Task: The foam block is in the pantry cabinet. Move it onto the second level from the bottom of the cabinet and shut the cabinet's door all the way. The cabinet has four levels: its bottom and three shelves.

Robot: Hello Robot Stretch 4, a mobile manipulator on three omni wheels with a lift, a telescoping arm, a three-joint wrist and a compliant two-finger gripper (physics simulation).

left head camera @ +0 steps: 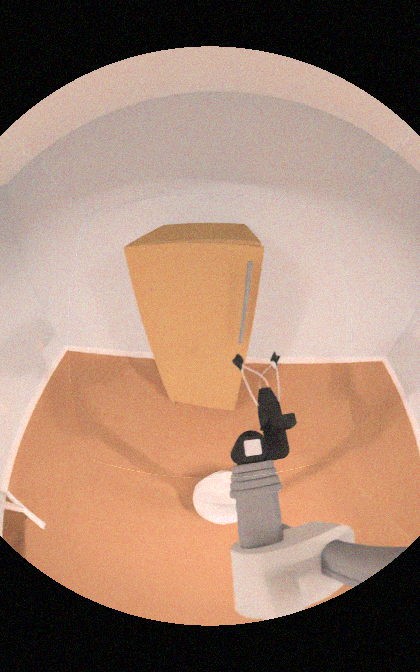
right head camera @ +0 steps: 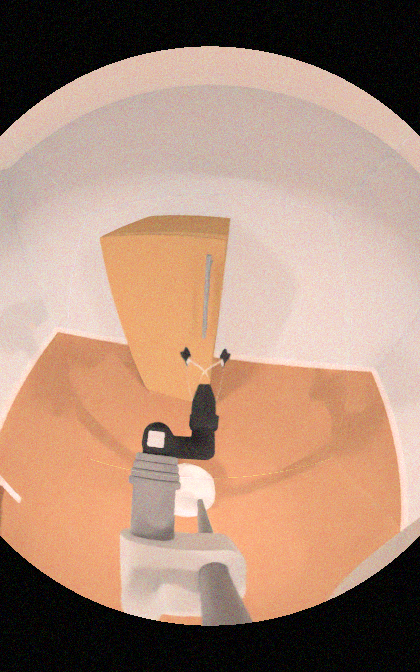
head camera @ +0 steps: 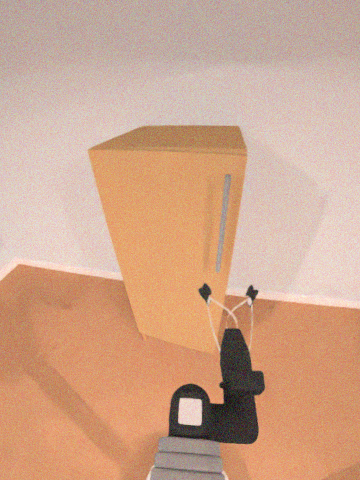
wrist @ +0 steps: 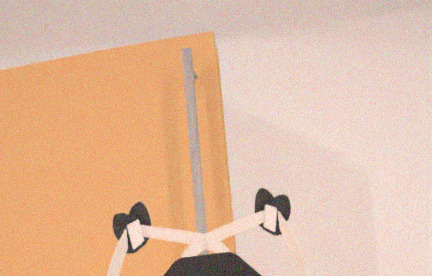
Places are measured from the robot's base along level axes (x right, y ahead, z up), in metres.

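Pixels of known places: gripper, between the fingertips: (head camera: 227, 285) (wrist: 203, 210).
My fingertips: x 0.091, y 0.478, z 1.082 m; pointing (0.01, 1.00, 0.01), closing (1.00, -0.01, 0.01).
Observation:
Behind a point stands the place of what it marks.
The tall orange-brown pantry cabinet (head camera: 165, 225) {z 1.094, x -0.119, y 0.756 m} (left head camera: 190, 310) (right head camera: 160, 295) (wrist: 90, 150) {z 1.165, x -0.128, y 0.758 m} stands against the wall. Its door lies flush with the cabinet front, and no gap shows along the top or right edge. The grey vertical handle (head camera: 223, 222) {z 1.174, x 0.086, y 0.658 m} (left head camera: 245, 302) (right head camera: 207, 296) (wrist: 194, 140) {z 1.161, x 0.087, y 0.658 m} is near the door's right edge. My gripper (head camera: 228, 293) {z 1.082, x 0.091, y 0.478 m} (left head camera: 257, 360) (right head camera: 205, 355) (wrist: 203, 210) {z 1.082, x 0.091, y 0.478 m} is open and empty, in front of the cabinet's lower right part, below the handle in the head view. The foam block and the shelves do not show; the door hides the inside.
The wall (head camera: 300, 200) {z 0.956, x 0.658, y 1.296 m} is behind the cabinet, with a white baseboard along the brown floor (head camera: 310, 375) {z -0.028, x 0.821, y 0.630 m}. A white round object (left head camera: 212, 497) (right head camera: 196, 490) is below my arm. A white thin-barred object (left head camera: 25, 510) shows at the far left.

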